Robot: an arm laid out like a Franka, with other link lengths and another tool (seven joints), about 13 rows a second.
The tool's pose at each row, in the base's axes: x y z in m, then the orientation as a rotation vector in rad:
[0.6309, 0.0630, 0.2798, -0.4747, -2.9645, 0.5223]
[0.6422, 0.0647, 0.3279, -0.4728, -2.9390, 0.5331]
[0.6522, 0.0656, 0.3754, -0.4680, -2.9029, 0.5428]
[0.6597, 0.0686, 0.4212, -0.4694, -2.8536, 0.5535]
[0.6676, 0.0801, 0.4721, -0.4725, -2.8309, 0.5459]
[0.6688, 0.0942, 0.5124, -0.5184, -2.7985, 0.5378]
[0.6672, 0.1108, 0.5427, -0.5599, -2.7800, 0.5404]
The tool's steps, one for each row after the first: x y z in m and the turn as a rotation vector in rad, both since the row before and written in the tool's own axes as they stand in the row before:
[-0.0083, -0.0120, -0.0472, 0.0134, 0.0213, -0.0021]
[-0.0064, -0.0135, -0.0462, 0.0158, 0.0317, -0.0047]
[-0.0019, -0.0124, -0.0448, 0.0197, 0.0436, -0.0012]
[0.0032, -0.0077, -0.0521, 0.0011, 0.0235, 0.0000]
[0.0100, -0.0031, -0.0414, -0.0009, 0.0316, 0.0289]
[0.0130, 0.0019, -0.0320, 0.0021, 0.0150, 0.0282]

